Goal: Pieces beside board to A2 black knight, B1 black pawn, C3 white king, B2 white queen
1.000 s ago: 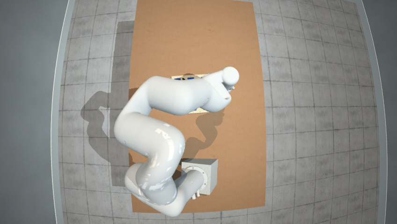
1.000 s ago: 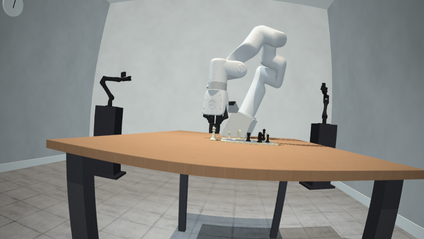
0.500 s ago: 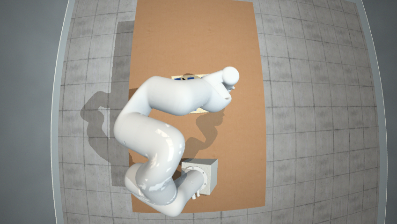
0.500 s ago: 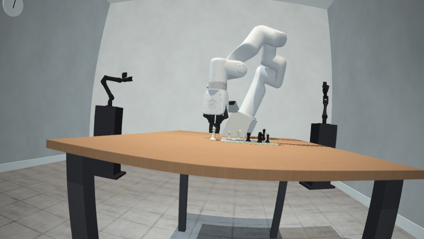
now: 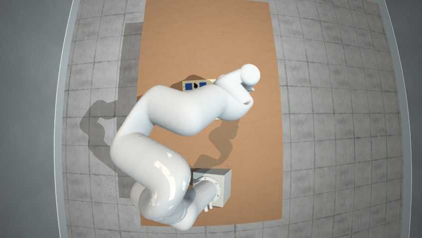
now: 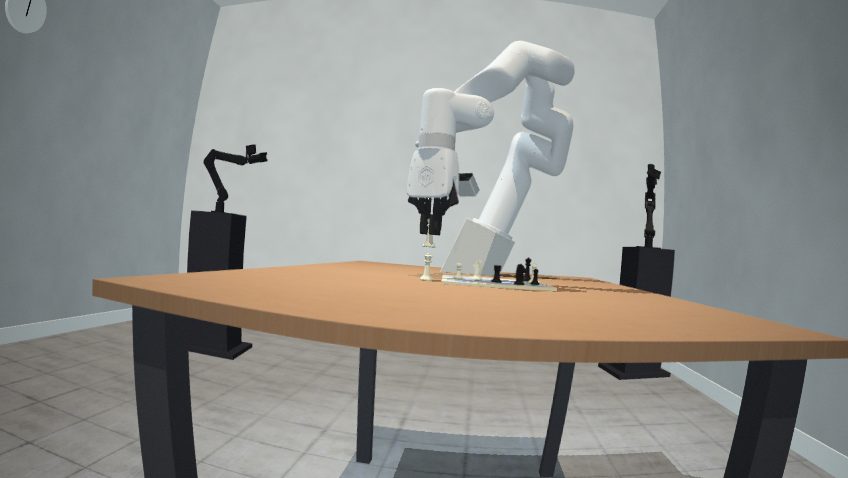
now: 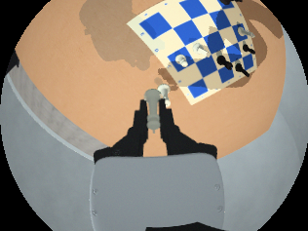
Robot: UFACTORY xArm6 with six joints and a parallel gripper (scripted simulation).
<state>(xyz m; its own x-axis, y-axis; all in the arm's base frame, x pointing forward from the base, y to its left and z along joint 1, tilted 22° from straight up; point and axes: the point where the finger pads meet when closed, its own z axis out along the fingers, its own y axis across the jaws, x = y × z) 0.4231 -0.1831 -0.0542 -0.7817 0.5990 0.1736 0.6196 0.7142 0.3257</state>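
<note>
Now: the pale piece 100 mm to the left of my hand and 90 mm below it. The rest, counted from my hand: white piece: 10 mm below; black chess piece: 220 mm to the left, 80 mm below, 60 mm behind; chessboard: 140 mm to the left, 110 mm below, 10 mm ahead.
</note>
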